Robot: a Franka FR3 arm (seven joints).
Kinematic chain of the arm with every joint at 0, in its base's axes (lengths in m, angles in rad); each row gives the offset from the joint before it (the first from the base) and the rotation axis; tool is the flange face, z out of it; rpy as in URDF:
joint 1: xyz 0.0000 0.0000 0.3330 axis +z
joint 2: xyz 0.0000 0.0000 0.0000 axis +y
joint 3: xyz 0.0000 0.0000 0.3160 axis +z
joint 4: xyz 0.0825 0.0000 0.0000 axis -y
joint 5: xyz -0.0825 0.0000 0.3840 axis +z
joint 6: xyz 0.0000 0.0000 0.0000 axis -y
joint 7: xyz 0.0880 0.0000 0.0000 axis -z
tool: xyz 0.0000 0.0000 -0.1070 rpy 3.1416 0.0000 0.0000
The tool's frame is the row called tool.
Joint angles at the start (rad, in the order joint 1, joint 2, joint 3, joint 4, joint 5, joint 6, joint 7):
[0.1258 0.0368 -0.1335 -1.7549 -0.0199 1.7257 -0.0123]
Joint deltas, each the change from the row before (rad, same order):
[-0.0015 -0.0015 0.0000 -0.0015 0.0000 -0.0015 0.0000]
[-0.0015 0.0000 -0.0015 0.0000 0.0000 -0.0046 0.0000]
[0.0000 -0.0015 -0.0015 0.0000 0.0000 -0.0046 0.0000]
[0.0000 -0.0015 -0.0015 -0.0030 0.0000 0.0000 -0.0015]
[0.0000 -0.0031 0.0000 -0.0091 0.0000 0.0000 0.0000]
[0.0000 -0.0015 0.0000 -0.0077 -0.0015 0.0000 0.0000]
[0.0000 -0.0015 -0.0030 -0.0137 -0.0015 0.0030 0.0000]
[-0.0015 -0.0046 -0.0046 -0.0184 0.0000 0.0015 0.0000]
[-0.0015 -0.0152 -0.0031 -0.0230 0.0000 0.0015 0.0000]
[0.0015 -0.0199 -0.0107 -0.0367 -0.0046 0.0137 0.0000]
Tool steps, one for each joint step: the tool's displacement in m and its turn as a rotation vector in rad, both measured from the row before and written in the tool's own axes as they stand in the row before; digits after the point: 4 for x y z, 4 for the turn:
[-0.0007 0.0009 0.0001 0.0003 -0.0015 0.0015]
[-0.0005 0.0017 0.0004 0.0002 -0.0047 0.0030]
[-0.0009 0.0009 -0.0004 0.0003 -0.0031 0.0015]
[-0.0006 0.0009 0.0006 0.0003 -0.0015 0.0000]
[-0.0015 0.0000 0.0027 0.0005 -0.0060 -0.0001]
[-0.0010 0.0001 0.0029 -0.0012 -0.0062 -0.0004]
[-0.0012 0.0017 0.0055 -0.0009 -0.0093 0.0025]
[-0.0026 0.0033 0.0063 0.0014 -0.0125 0.0057]
[-0.0054 0.0028 0.0030 0.0028 -0.0065 0.0042]
[-0.0065 0.0057 0.0063 -0.0003 -0.0035 0.0076]

